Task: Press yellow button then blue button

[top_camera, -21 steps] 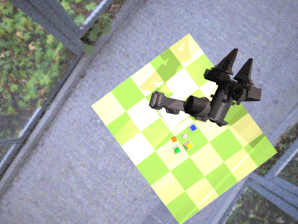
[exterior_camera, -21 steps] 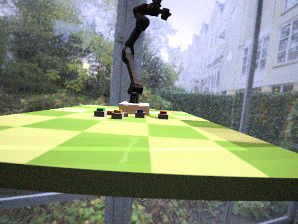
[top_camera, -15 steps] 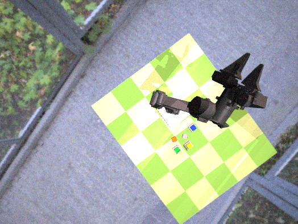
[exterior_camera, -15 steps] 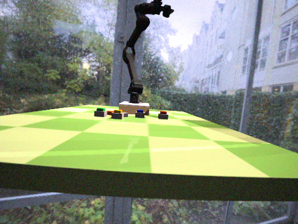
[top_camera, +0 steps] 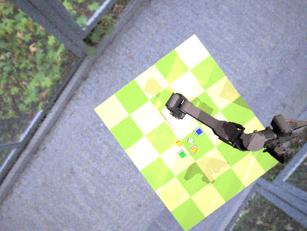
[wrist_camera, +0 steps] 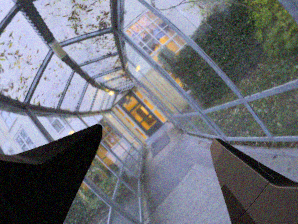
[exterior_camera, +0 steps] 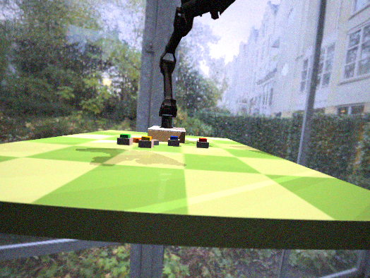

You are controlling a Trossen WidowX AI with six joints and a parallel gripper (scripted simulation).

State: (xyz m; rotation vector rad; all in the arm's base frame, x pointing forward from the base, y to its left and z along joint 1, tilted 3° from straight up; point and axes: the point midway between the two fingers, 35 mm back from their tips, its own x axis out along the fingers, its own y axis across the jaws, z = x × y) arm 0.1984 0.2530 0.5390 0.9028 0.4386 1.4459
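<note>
Right now my gripper tip is 8 cm short of the yellow button, 28 cm to the left of it and 57 cm above it. Also, from my gripper tip: red button 5 cm behind, 8 cm to the right, 57 cm below; then pale block 1 cm ahead, 28 cm to the right, 59 cm below; then blue button 2 cm behind, 20 cm to the right, 57 cm below.
</note>
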